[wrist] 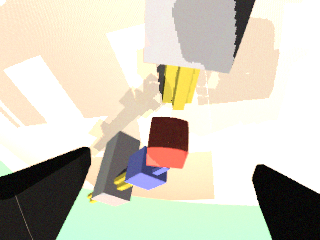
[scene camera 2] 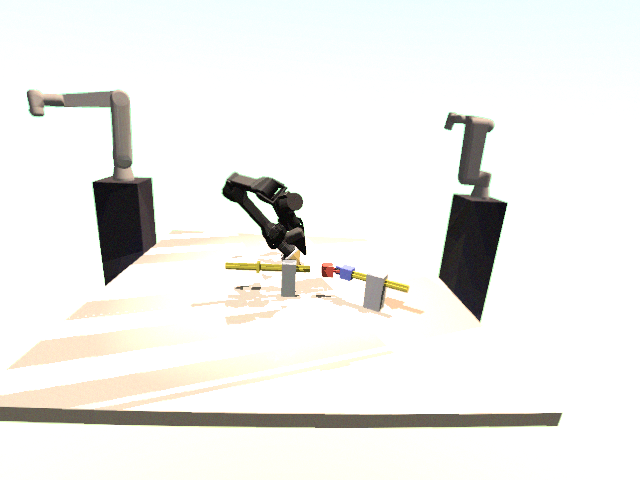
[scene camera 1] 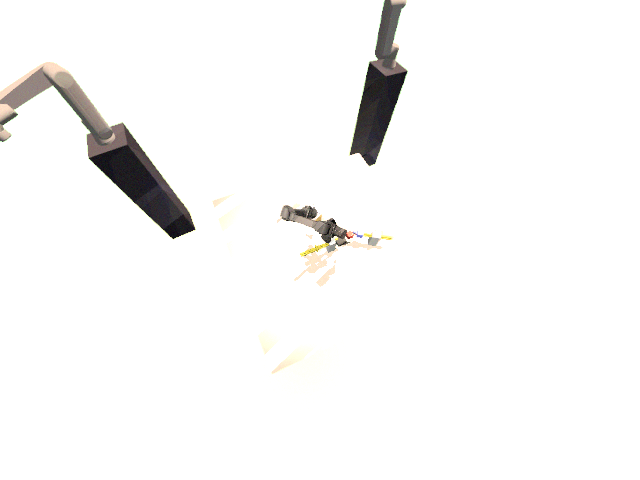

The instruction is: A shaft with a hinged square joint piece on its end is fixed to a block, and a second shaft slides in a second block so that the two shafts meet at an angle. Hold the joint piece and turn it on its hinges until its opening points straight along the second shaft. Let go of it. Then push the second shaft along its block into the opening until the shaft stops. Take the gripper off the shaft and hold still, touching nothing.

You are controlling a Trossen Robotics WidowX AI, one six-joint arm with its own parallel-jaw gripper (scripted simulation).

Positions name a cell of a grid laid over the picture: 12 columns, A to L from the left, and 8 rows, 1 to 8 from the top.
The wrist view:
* gripper: G6
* red joint piece: G5
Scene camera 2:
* gripper: F5
